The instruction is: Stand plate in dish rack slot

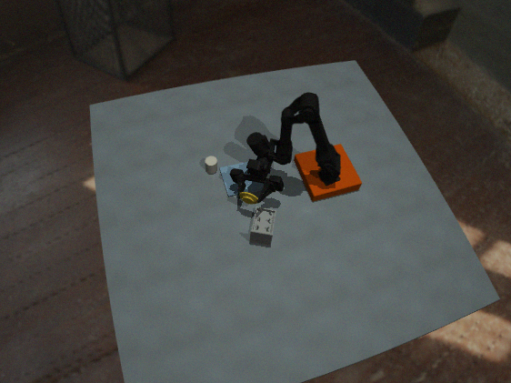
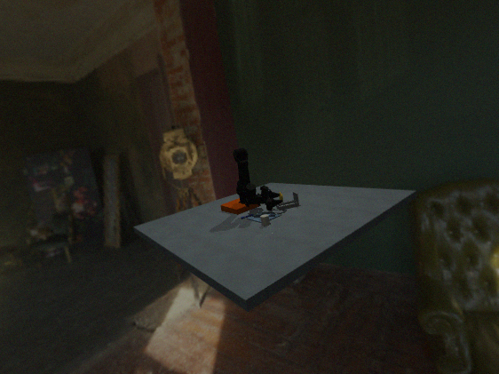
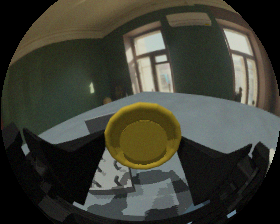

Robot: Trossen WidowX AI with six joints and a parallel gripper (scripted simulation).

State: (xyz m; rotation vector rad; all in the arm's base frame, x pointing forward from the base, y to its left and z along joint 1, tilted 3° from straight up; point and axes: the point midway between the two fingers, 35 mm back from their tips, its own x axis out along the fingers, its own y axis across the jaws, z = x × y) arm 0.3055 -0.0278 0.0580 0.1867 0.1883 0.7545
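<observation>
Right now the dish rack is 30 mm behind my gripper tip, 70 mm to the left of it and 60 mm below it. The rest, counted from my gripper tip: cream cup (40 mm ahead, 230 mm to the right, 60 mm below); then light blue mat (50 mm behind, 140 mm to the right, 80 mm below); then yellow plate (10 mm to the right).
</observation>
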